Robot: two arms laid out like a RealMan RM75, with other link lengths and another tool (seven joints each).
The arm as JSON. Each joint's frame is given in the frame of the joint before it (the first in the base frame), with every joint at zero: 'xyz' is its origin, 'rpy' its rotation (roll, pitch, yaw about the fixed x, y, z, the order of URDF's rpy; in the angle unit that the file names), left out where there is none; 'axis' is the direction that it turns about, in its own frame. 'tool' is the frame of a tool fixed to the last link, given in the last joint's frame.
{
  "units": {
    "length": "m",
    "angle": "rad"
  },
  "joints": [
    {
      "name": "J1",
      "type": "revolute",
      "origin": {
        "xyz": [
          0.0,
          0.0,
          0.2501
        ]
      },
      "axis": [
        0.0,
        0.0,
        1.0
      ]
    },
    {
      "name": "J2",
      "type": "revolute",
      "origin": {
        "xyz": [
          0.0,
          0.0,
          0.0
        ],
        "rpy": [
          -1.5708,
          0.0,
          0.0
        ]
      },
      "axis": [
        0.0,
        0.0,
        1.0
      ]
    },
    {
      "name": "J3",
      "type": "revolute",
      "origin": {
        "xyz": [
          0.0,
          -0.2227,
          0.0
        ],
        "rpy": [
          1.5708,
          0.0,
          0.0
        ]
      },
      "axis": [
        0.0,
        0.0,
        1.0
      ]
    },
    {
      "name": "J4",
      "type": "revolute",
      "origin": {
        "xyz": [
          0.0,
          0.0,
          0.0
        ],
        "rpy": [
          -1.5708,
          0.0,
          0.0
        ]
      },
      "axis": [
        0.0,
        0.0,
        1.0
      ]
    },
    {
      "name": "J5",
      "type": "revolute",
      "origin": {
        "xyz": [
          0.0,
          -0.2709,
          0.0
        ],
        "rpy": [
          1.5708,
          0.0,
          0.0
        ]
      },
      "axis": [
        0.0,
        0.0,
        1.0
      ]
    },
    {
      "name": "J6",
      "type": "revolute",
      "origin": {
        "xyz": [
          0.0,
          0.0,
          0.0
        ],
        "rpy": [
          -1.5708,
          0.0,
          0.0
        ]
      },
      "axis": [
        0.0,
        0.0,
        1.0
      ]
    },
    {
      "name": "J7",
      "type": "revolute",
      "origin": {
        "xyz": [
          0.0,
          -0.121,
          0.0
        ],
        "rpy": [
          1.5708,
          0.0,
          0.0
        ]
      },
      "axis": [
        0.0,
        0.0,
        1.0
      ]
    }
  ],
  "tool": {
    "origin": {
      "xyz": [
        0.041,
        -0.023,
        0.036
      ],
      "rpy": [
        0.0,
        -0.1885,
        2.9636
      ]
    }
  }
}
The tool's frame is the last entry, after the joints.
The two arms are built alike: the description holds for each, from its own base.
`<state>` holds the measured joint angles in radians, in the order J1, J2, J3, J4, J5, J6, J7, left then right.
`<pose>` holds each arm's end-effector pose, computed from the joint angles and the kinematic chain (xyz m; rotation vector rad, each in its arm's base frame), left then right.
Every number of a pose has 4 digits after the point. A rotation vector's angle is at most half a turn.
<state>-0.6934 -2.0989 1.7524 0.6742 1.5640 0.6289 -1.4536 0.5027 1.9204 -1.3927 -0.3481 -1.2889 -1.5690 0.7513</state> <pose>-0.1190 0.4507 -0.1200 -0.3717 2.6955 0.6415 0.3022 0.3534 -0.0435 0.2401 -2.7256 -0.3794</pose>
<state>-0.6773 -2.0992 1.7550 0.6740 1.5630 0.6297 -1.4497 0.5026 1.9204 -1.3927 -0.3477 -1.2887 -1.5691 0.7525</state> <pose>-0.1259 0.4480 -0.1208 -0.3881 2.6980 0.6425 0.3023 0.3533 -0.0435 0.2378 -2.7256 -0.3788</pose>
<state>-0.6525 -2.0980 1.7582 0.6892 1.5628 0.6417 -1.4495 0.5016 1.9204 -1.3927 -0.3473 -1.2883 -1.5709 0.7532</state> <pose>-0.1307 0.4437 -0.1205 -0.4025 2.6948 0.6307 0.3025 0.3527 -0.0435 0.2355 -2.7244 -0.3774</pose>
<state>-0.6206 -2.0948 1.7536 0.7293 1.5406 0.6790 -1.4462 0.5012 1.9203 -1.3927 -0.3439 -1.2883 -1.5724 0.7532</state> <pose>-0.1268 0.4391 -0.1156 -0.4152 2.6598 0.5933 0.3033 0.3518 -0.0438 0.2310 -2.7244 -0.3753</pose>
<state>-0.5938 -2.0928 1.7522 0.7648 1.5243 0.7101 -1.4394 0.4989 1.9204 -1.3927 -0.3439 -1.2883 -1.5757 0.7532</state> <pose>-0.1225 0.4344 -0.1119 -0.4130 2.6343 0.5607 0.3037 0.3507 -0.0438 0.2292 -2.7225 -0.3730</pose>
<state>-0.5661 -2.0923 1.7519 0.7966 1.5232 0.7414 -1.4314 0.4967 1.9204 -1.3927 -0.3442 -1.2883 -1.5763 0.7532</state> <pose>-0.1205 0.4282 -0.1099 -0.4018 2.6243 0.5274 0.3043 0.3500 -0.0438 0.2268 -2.7225 -0.3732</pose>
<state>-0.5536 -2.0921 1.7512 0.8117 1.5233 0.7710 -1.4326 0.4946 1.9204 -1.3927 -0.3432 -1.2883 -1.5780 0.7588</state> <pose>-0.1186 0.4236 -0.1097 -0.4008 2.6197 0.4917 0.3051 0.3488 -0.0440 0.2161 -2.7223 -0.3691</pose>
